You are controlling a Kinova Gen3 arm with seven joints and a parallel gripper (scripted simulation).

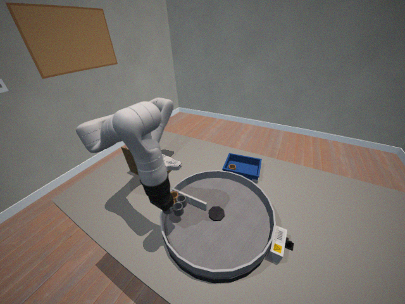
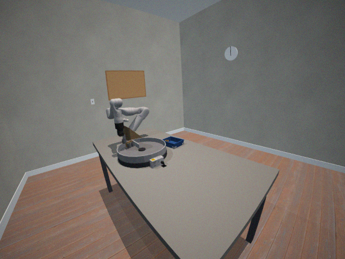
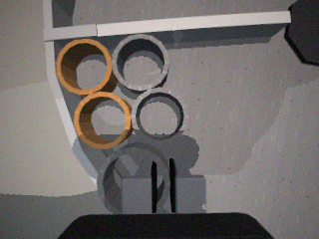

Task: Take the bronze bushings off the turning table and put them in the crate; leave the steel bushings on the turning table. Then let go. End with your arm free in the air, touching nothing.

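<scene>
Now: hand 13 cm short of the round grey turning table, 11 cm to the right of it and 9 cm above it. From my hand the other things lie so: blue crate 45 cm to the left, 11 cm below, 10 cm ahead.
</scene>
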